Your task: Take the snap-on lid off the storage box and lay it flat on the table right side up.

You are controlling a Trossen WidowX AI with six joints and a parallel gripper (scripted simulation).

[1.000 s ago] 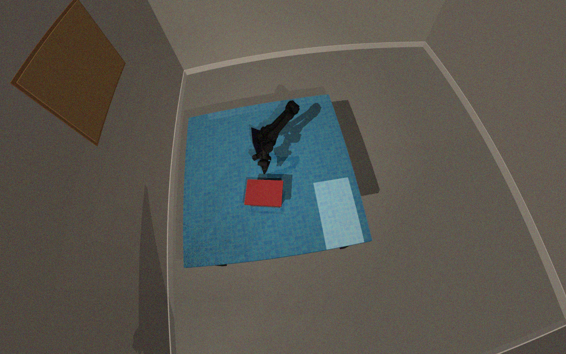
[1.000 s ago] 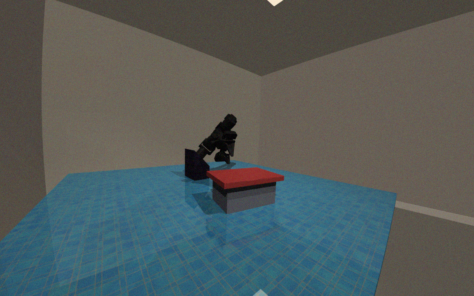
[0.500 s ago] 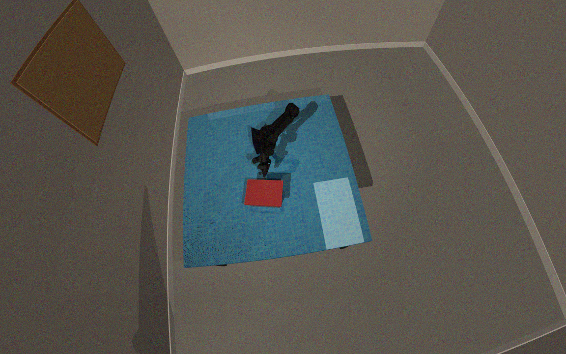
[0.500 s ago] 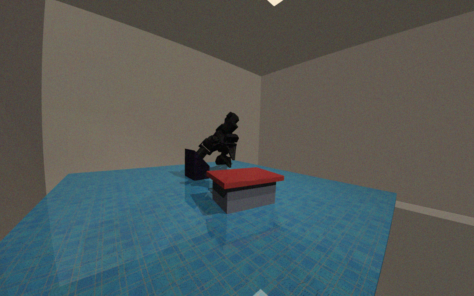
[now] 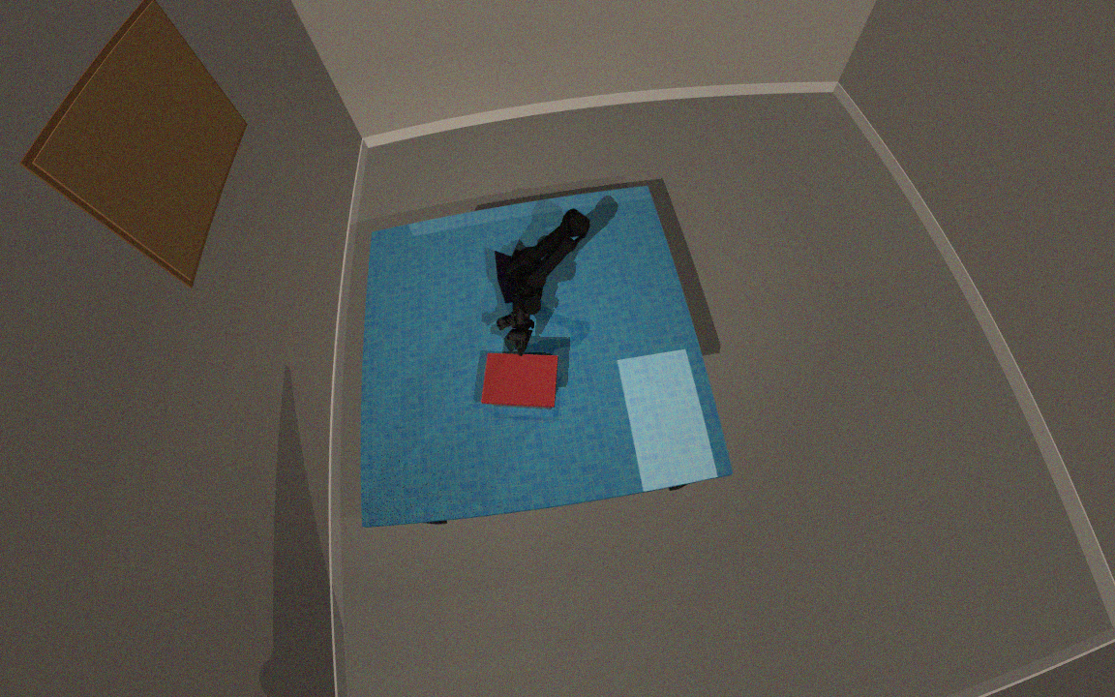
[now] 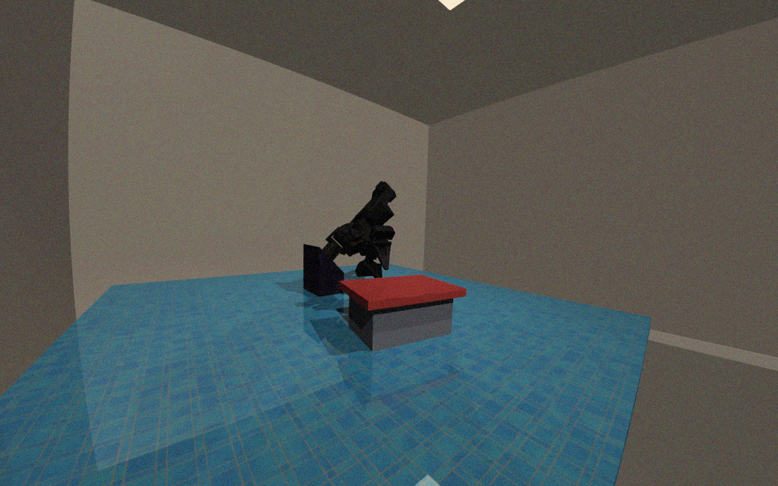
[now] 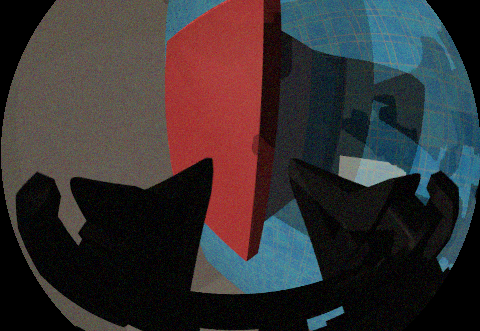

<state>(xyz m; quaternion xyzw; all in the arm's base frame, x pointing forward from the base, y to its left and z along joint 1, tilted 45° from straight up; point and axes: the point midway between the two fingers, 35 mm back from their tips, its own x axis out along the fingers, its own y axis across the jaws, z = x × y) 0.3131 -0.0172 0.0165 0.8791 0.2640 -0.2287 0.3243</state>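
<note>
Right now my gripper tip is 9 cm short of the red lid, 2 cm to the left of it and 1 cm above it. From my gripper tip the other things lie so: storage box (9 cm ahead, 2 cm to the right, 6 cm below).
</note>
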